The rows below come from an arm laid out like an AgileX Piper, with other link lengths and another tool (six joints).
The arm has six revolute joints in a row. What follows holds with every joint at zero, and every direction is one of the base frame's. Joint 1 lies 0.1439 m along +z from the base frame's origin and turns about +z. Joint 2 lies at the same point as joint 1 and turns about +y. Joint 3 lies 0.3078 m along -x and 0.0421 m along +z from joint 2 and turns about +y. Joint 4 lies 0.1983 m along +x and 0.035 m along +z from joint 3 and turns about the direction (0.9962, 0, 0.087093). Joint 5 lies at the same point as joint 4 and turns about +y. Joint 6 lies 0.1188 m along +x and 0.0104 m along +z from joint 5 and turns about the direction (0.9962, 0, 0.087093). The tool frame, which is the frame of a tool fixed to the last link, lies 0.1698 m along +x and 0.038 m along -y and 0.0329 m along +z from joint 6; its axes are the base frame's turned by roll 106.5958, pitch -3.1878 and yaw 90.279 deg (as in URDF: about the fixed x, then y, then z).
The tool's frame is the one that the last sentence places.
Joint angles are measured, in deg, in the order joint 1, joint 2, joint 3, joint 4, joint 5, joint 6. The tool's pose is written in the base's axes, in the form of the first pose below.
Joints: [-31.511, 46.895, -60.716, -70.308, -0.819, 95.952]
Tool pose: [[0.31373 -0.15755 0.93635 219.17], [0.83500 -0.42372 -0.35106 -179.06], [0.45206 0.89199 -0.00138 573.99], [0 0 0 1]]
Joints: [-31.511, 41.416, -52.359, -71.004, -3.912, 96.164]
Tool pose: [[0.29258 -0.10222 0.95076 214.06], [0.85027 -0.42713 -0.30757 -158.39], [0.43754 0.89839 -0.03806 538.02], [0 0 0 1]]
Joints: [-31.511, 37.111, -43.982, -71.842, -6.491, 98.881]
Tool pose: [[0.26825 -0.04310 0.96238 214.86], [0.84192 -0.47504 -0.25595 -144.01], [0.46820 0.87891 -0.09114 491.01], [0 0 0 1]]
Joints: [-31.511, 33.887, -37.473, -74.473, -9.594, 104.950]
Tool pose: [[0.22465 0.00948 0.97439 218.62], [0.82337 -0.53664 -0.18461 -127.61], [0.52115 0.84376 -0.12836 450.96], [0 0 0 1]]
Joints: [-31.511, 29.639, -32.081, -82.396, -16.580, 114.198]
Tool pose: [[0.13207 0.10051 0.98613 224.86], [0.83693 -0.54437 -0.05660 -88.17], [0.53114 0.83280 -0.15601 420.26], [0 0 0 1]]
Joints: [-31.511, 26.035, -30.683, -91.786, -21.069, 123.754]
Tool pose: [[0.07539 0.15856 0.98447 222.57], [0.85001 -0.52640 0.01969 -59.40], [0.52135 0.83532 -0.17447 407.73], [0 0 0 1]]
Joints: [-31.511, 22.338, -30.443, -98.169, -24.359, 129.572]
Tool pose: [[0.03346 0.18418 0.98232 214.81], [0.86909 -0.49070 0.06240 -37.02], [0.49352 0.85164 -0.17649 404.93], [0 0 0 1]]
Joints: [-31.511, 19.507, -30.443, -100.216, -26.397, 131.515]
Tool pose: [[-0.00199 0.18307 0.98310 207.06], [0.88237 -0.46227 0.08787 -21.63], [0.47055 0.86763 -0.16062 407.88], [0 0 0 1]]
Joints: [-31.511, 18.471, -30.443, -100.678, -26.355, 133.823]
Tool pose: [[-0.01290 0.17193 0.98502 203.28], [0.87102 -0.48188 0.09552 -19.64], [0.49108 0.85921 -0.14354 408.94], [0 0 0 1]]
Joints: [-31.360, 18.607, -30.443, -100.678, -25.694, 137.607]
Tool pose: [[-0.02022 0.16748 0.98567 203.46], [0.83581 -0.53817 0.10858 -22.46], [0.54864 0.82603 -0.12910 406.66], [0 0 0 1]]
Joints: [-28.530, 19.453, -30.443, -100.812, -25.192, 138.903]
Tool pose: [[-0.05168 0.19956 0.97852 207.30], [0.81800 -0.55363 0.15611 -16.64], [0.57289 0.80850 -0.13463 403.42], [0 0 0 1]]
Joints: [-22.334, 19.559, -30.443, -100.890, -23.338, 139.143]
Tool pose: [[-0.11911 0.23662 0.96427 206.97], [0.80615 -0.54389 0.23304 -3.47], [0.57960 0.80511 -0.12597 405.19], [0 0 0 1]]
